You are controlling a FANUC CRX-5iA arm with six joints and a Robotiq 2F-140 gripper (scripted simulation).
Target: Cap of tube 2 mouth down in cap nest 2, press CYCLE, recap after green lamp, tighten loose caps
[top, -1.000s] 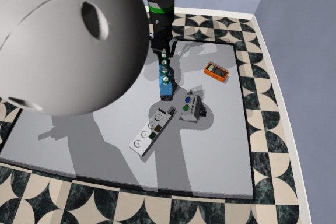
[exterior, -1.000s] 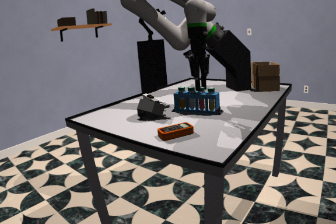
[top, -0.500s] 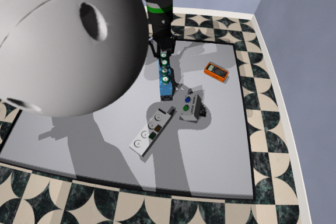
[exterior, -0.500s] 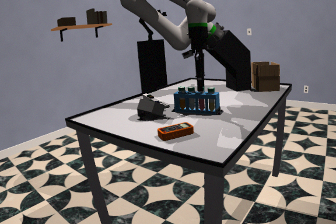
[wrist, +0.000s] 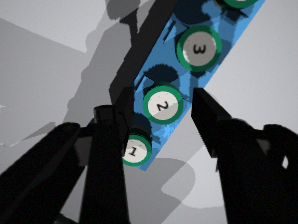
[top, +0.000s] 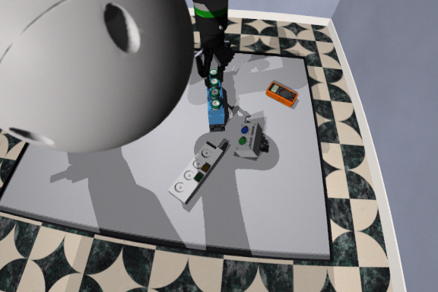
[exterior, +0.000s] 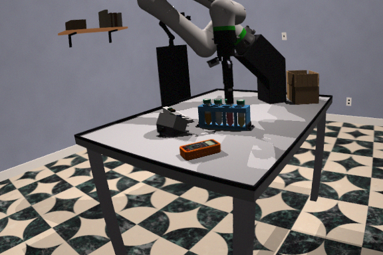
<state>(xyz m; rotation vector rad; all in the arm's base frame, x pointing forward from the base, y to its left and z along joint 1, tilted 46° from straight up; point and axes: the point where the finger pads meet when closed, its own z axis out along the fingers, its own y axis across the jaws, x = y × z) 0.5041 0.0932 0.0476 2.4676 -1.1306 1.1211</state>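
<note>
My hand is 30 mm above the cap. Round my hand: green ready key: 240 mm to the right, 90 mm ahead, 80 mm below; blue cycle key: 190 mm to the right, 100 mm ahead, 80 mm below; key housing: 220 mm to the right, 110 mm ahead, 90 mm below.
</note>
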